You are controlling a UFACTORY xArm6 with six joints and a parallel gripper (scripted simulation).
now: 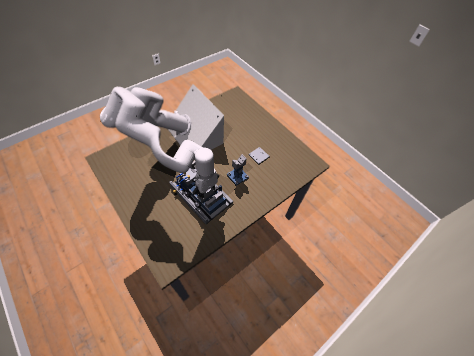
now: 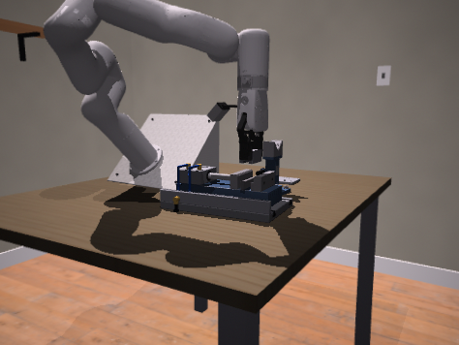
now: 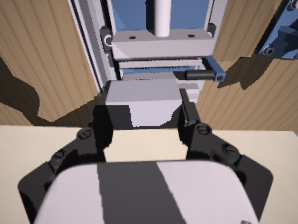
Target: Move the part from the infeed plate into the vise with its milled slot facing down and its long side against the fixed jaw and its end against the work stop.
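The fixed jaw lies 7 cm below my hand, 3 cm to the left of it and 2 cm ahead of it. The rest, counted from my hand: part: 2 cm below; then moving jaw: 7 cm below, 4 cm behind, 1 cm to the left; then work stop: 6 cm to the left, 6 cm below, 2 cm behind.
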